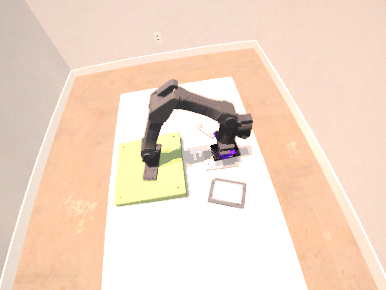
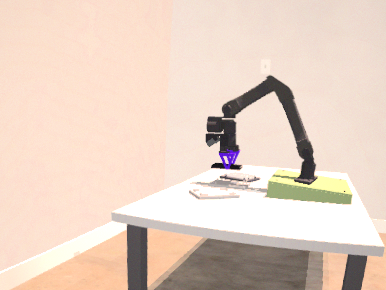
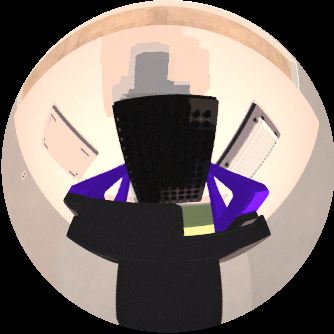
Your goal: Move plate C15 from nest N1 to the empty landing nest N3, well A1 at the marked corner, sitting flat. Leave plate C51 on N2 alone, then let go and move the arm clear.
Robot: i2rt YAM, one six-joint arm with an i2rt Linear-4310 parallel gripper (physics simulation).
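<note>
My gripper is shut on black plate C15, with a purple finger at each side. The plate is roughly level and raised above the middle nest N3, which it and the arm partly cover. Empty nest N1 lies to one side. White plate C51 sits in the dark frame of nest N2 on the other side. The marked corner of N3 and well A1 cannot be made out.
The arm stands on a thick green base block on the white table. The arm's shadow falls on the table between the block and the nests. A wall rises behind the table.
</note>
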